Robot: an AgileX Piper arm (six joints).
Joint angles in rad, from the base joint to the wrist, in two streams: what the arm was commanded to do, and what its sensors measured. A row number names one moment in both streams.
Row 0, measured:
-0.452 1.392 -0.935 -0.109 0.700 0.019
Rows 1 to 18, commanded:
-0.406 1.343 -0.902 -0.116 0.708 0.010
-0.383 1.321 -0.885 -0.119 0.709 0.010
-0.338 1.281 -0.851 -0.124 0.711 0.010
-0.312 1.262 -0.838 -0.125 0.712 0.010
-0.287 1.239 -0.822 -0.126 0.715 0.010
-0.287 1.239 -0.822 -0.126 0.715 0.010
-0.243 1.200 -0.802 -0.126 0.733 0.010
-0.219 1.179 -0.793 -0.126 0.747 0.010
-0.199 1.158 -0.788 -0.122 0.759 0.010
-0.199 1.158 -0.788 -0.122 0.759 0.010
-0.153 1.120 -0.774 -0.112 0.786 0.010
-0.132 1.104 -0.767 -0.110 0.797 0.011
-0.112 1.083 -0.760 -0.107 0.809 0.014
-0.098 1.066 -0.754 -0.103 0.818 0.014
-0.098 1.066 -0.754 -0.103 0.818 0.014
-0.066 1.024 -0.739 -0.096 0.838 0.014
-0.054 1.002 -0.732 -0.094 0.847 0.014
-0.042 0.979 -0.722 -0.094 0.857 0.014
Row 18, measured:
-0.072 1.038 -0.745 -0.099 0.827 0.019
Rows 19 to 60, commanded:
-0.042 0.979 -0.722 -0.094 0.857 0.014
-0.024 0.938 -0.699 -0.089 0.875 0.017
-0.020 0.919 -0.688 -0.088 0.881 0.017
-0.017 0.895 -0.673 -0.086 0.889 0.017
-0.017 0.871 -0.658 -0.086 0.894 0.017
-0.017 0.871 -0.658 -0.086 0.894 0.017
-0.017 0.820 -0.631 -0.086 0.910 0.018
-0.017 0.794 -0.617 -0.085 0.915 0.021
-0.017 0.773 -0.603 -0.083 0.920 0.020
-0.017 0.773 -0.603 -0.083 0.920 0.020
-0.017 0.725 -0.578 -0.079 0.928 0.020
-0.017 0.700 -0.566 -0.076 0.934 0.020
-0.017 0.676 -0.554 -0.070 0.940 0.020
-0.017 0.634 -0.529 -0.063 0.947 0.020
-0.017 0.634 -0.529 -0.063 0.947 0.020
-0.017 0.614 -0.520 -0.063 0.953 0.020
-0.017 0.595 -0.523 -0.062 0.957 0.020
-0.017 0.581 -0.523 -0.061 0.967 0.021
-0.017 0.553 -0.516 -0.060 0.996 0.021
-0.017 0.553 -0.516 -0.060 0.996 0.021
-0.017 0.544 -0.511 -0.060 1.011 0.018
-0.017 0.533 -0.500 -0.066 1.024 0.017
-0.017 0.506 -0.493 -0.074 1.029 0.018
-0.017 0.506 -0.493 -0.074 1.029 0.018
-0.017 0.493 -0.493 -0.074 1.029 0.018
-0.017 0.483 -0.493 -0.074 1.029 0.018
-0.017 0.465 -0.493 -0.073 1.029 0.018
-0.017 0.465 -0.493 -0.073 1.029 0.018
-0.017 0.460 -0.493 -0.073 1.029 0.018
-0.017 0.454 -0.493 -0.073 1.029 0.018
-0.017 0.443 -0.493 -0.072 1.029 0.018
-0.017 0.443 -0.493 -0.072 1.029 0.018
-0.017 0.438 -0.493 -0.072 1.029 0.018
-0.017 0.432 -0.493 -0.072 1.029 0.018
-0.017 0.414 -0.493 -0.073 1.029 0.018
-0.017 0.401 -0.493 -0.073 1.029 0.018
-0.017 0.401 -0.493 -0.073 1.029 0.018
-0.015 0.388 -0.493 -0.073 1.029 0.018
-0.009 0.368 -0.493 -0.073 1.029 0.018
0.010 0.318 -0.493 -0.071 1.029 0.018
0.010 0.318 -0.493 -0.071 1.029 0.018
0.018 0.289 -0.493 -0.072 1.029 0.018
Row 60, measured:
0.000 0.350 -0.495 -0.069 1.034 0.022
